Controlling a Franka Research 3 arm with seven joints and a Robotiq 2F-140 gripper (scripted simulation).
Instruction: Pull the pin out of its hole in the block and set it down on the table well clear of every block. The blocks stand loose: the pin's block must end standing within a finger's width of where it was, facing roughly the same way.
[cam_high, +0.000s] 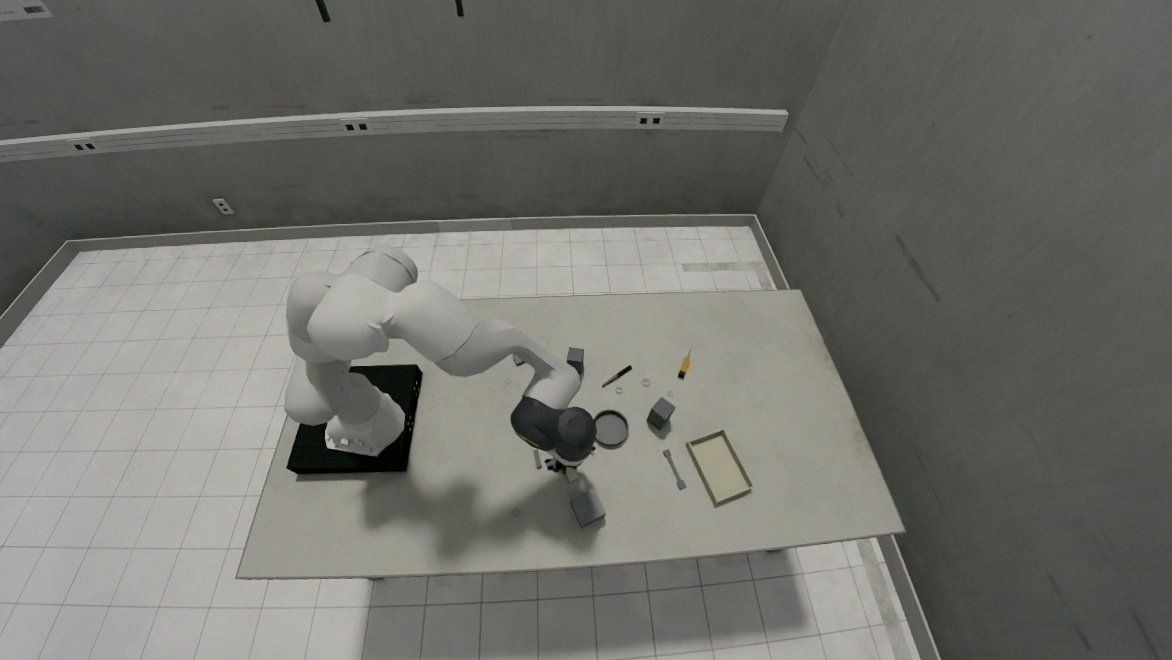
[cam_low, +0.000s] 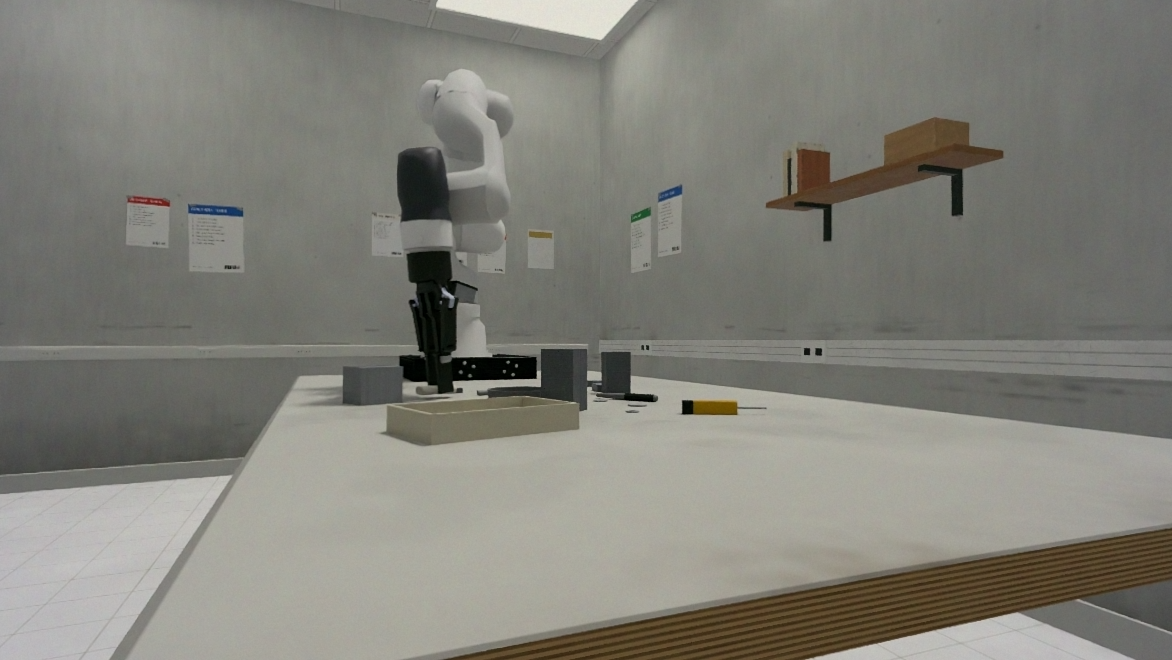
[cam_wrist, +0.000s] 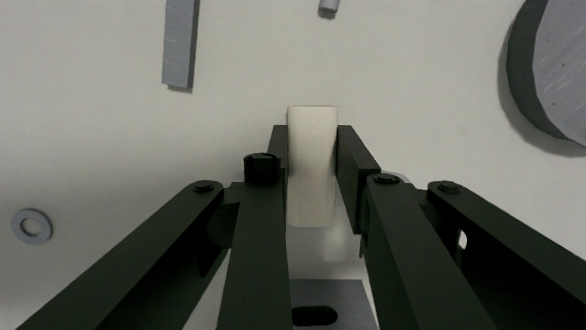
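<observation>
Right now the flat grey bar is 9 cm behind my hand, 4 cm below it and 3 cm to the left of it. Also, from my hand: wrench 30 cm ahead, 4 cm below, 2 cm to the right; then short rod 10 cm to the left, 4 cm below, 2 cm behind; then round dish 13 cm ahead, 11 cm to the left, 3 cm below.
</observation>
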